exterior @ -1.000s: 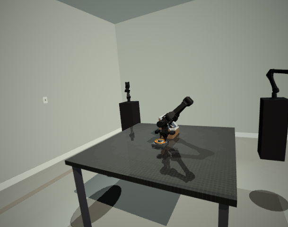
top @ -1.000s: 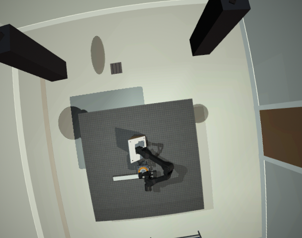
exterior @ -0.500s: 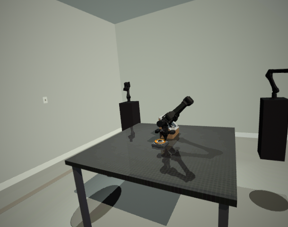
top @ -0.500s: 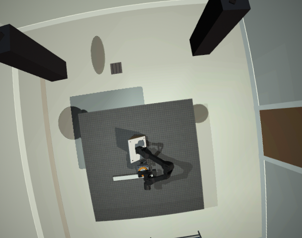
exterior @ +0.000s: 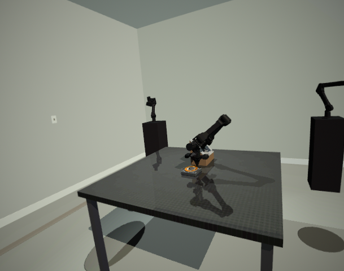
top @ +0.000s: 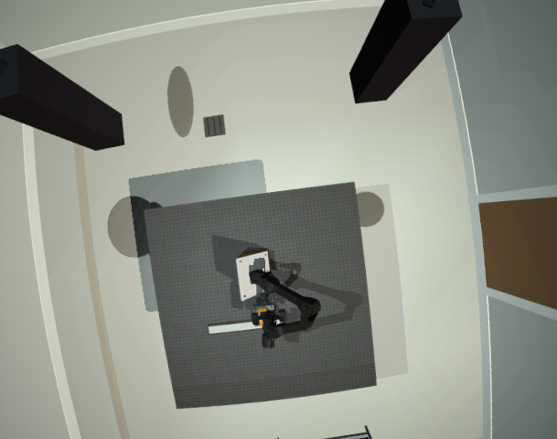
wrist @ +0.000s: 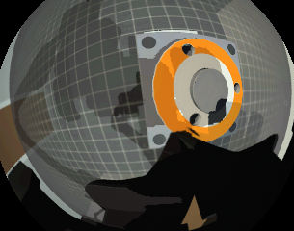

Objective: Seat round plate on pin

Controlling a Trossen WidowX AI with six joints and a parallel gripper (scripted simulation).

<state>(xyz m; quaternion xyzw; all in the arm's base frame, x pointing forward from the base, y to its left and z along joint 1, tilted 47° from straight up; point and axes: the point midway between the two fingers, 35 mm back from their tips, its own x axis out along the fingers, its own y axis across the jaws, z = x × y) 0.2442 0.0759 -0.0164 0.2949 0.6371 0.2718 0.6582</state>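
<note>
My gripper tip is now 30 mm to the left of the round plate, 20 mm short of it and 10 mm above it. Round my gripper tip: base 40 mm to the right, 30 mm ahead, 20 mm below.
</note>
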